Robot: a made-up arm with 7 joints.
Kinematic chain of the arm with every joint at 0, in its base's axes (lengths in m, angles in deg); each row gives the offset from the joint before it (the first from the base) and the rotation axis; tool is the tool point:
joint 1: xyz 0 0 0.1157 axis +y
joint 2: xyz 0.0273 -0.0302 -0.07 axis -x
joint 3: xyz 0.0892 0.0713 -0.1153 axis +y
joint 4: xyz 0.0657 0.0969 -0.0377 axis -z
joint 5: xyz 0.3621 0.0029 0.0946 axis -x
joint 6: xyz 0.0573 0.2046 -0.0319 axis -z
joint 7: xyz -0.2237 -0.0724 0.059 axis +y
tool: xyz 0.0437 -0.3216 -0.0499
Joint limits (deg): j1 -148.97..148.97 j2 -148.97..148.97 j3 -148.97..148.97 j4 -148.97..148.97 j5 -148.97..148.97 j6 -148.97..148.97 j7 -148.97..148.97
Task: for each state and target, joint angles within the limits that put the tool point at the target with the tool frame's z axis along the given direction. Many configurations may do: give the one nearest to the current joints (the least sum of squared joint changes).
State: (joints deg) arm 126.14 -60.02 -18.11 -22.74 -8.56 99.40 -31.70
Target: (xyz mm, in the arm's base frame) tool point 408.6 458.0 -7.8 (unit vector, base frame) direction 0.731 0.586 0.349
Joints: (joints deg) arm 80.99 -69.11 -65.47 -38.39 27.40 111.49 -58.59
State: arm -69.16 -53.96 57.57 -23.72 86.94 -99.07 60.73
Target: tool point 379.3 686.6 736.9 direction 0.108 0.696 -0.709
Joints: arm -73.20 -46.76 57.23 -20.02 98.49 -70.20 73.35
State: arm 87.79 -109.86 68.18 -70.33 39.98 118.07 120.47
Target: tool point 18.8 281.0 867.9 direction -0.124 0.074 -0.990
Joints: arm 31.24 -99.59 57.17 -65.47 67.67 144.09 109.47
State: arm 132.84 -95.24 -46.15 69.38 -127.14 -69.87 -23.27
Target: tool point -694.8 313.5 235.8 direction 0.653 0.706 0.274
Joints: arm 144.11 -125.44 -5.95 67.68 -113.46 -82.54 -13.07
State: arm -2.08 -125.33 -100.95 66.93 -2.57 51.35 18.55
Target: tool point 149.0 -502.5 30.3 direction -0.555 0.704 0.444
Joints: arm 27.93 -124.85 -91.88 65.74 11.92 89.39 55.94
